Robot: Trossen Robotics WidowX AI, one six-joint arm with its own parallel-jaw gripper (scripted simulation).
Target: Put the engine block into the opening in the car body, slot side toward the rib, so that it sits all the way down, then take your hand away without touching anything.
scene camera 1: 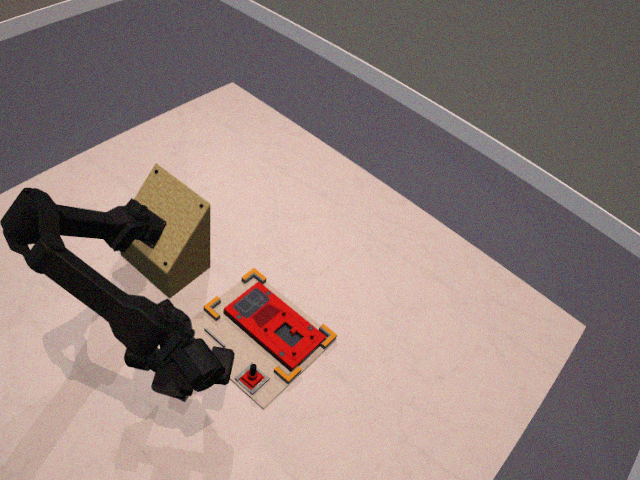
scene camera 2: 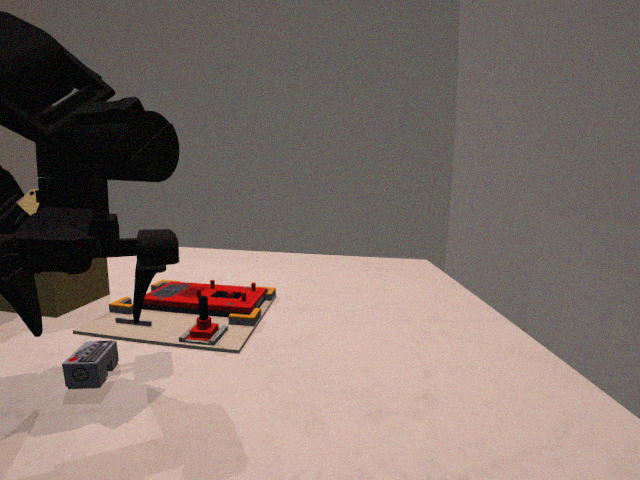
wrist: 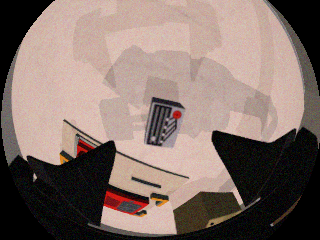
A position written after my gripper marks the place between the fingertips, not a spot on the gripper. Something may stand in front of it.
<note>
My gripper (scene camera 2: 89,328) is open, holding nothing. I also see a grey engine block (wrist: 165,117) and a red car body (scene camera 1: 278,329).
The red car body also shows in scene camera 2 (scene camera 2: 177,297). My gripper also shows in scene camera 1 (scene camera 1: 183,376) and in the wrist view (wrist: 164,141).
</note>
